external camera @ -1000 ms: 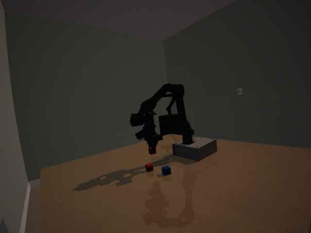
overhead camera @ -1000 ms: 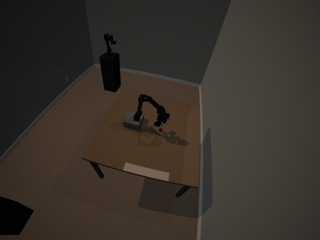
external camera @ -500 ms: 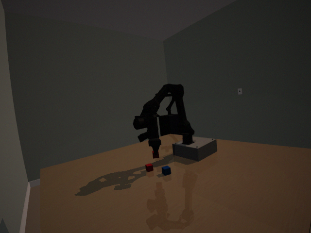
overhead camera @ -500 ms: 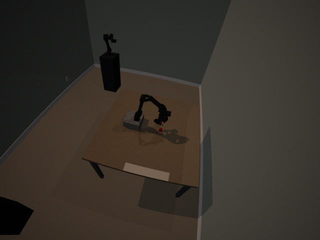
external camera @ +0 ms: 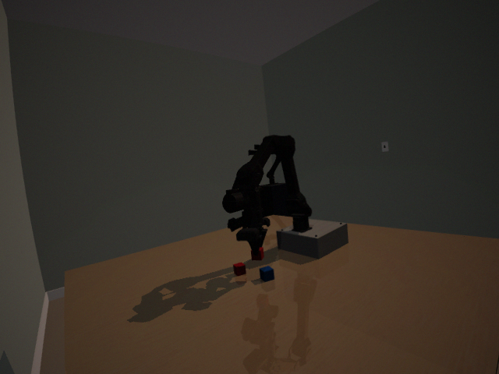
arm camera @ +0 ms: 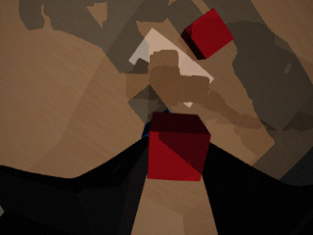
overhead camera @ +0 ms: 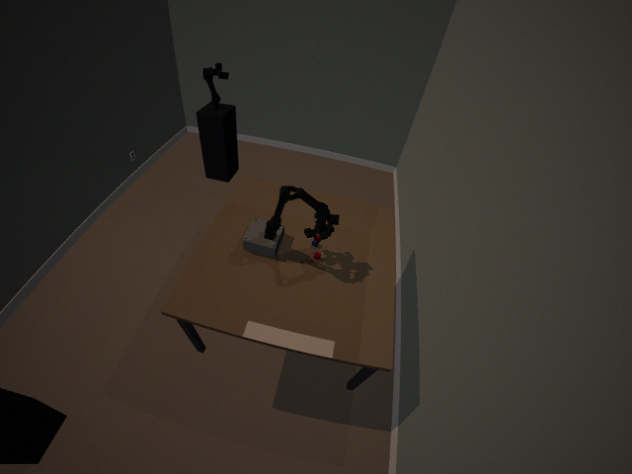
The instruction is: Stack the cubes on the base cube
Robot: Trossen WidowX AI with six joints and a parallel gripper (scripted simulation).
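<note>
Now: gripper tip 7 cm above the blue cube, 2 cm to the right of it and 1 cm past it.
</note>
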